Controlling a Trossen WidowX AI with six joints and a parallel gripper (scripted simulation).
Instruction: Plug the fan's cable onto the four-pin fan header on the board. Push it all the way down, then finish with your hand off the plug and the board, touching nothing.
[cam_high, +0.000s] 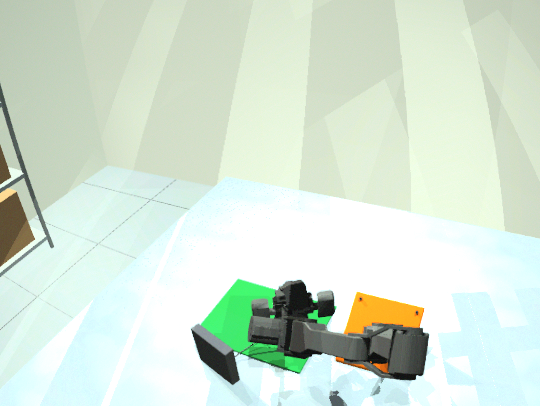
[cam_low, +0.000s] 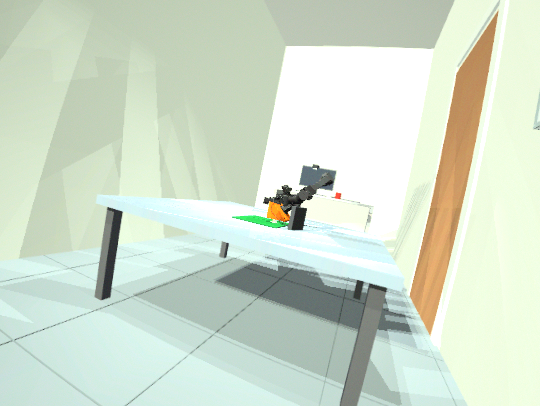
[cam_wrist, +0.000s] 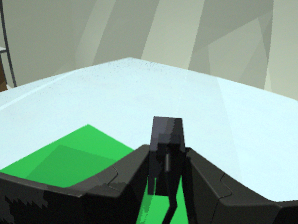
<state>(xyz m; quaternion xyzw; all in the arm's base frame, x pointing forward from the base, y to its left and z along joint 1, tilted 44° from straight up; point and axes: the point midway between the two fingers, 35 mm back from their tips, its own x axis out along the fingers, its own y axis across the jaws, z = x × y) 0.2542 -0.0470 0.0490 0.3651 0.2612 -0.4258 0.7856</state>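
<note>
Now: gripper tip 60 mm short of the green board, 30 mm to the right of it and 130 mm above it. Round my gripper tip: fan: 90 mm ahead, 200 mm to the left, 60 mm below; then dark grey fan plug: 10 mm below; then white four-pin header: 50 mm ahead, 80 mm to the left, 120 mm below.
</note>
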